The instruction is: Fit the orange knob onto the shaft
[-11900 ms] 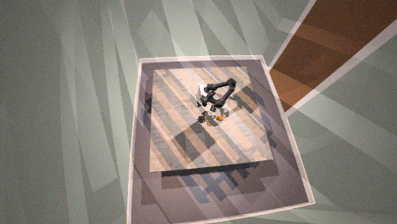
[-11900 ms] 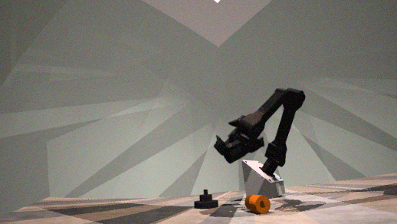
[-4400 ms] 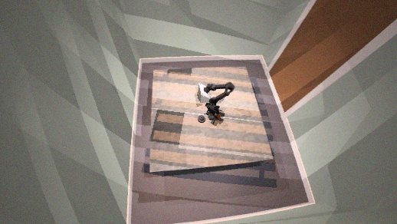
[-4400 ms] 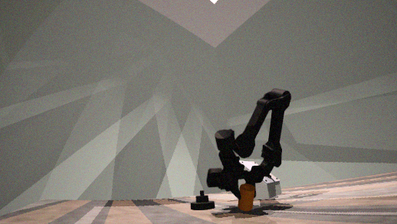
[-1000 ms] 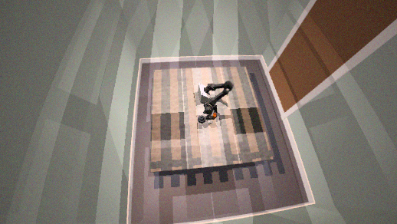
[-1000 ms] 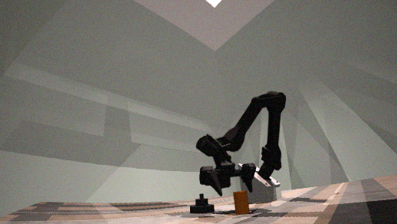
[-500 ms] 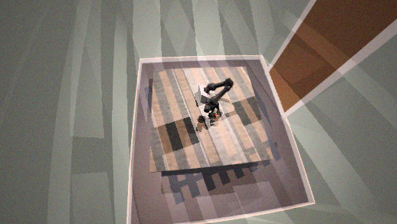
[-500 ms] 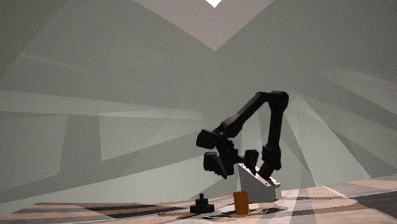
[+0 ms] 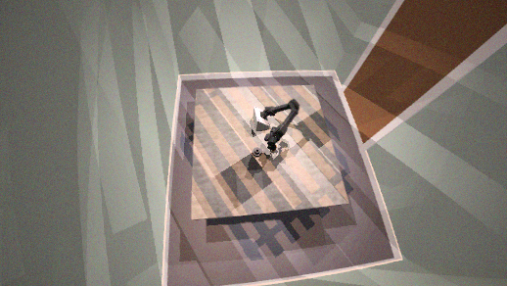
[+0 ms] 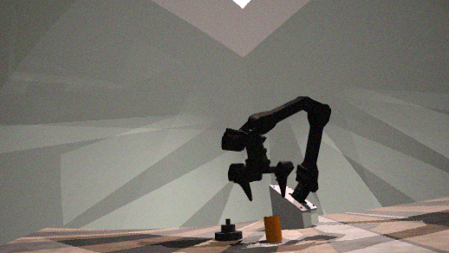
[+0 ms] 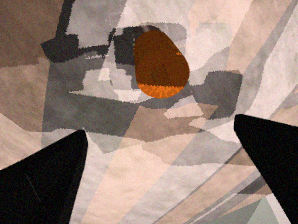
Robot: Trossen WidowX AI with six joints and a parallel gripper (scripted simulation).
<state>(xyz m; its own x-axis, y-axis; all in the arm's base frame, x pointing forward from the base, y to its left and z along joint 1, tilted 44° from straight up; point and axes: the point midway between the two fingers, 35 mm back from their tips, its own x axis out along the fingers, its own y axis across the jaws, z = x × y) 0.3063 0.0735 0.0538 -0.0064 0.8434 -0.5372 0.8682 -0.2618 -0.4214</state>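
My gripper tip is 70 mm above the orange knob, 10 mm to the left of it and 10 mm past it. The rest, counted from my gripper tip: dark round pedestal 160 mm to the right, 70 mm below, 20 mm ahead.
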